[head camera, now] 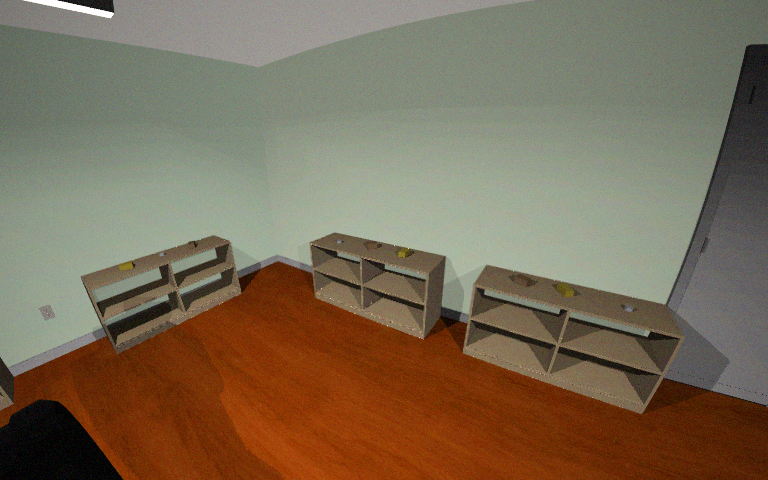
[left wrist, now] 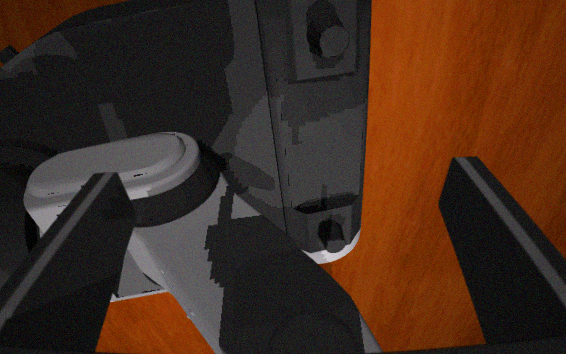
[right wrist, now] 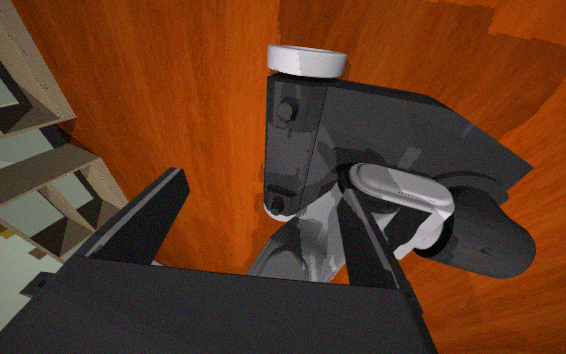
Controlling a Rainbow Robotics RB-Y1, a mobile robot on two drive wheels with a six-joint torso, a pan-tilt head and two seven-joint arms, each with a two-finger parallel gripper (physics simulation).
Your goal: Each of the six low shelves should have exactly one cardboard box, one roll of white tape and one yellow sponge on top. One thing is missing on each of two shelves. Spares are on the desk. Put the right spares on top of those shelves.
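Three low shelves show in the head camera. The left shelf (head camera: 215, 239) holds a yellow sponge (head camera: 126, 266), a small white tape roll (head camera: 162, 254) and a small dark brown box (head camera: 192, 244). The middle shelf (head camera: 434, 297) holds a tape roll (head camera: 339, 241), a cardboard box (head camera: 372, 245) and a sponge (head camera: 403, 253). The right shelf (head camera: 597, 300) holds a box (head camera: 522, 280), a sponge (head camera: 565, 289) and a tape roll (head camera: 628, 307). My left gripper (left wrist: 283, 188) and right gripper (right wrist: 262, 181) are open and empty, above the floor beside my base. The desk does not show.
Part of another shelf (head camera: 4, 384) shows at the left edge, its top out of view. My black left arm (head camera: 50, 441) is at the lower left. A grey door (head camera: 730, 283) stands at the right. Shelf frames (right wrist: 30, 172) show at the left in the right wrist view.
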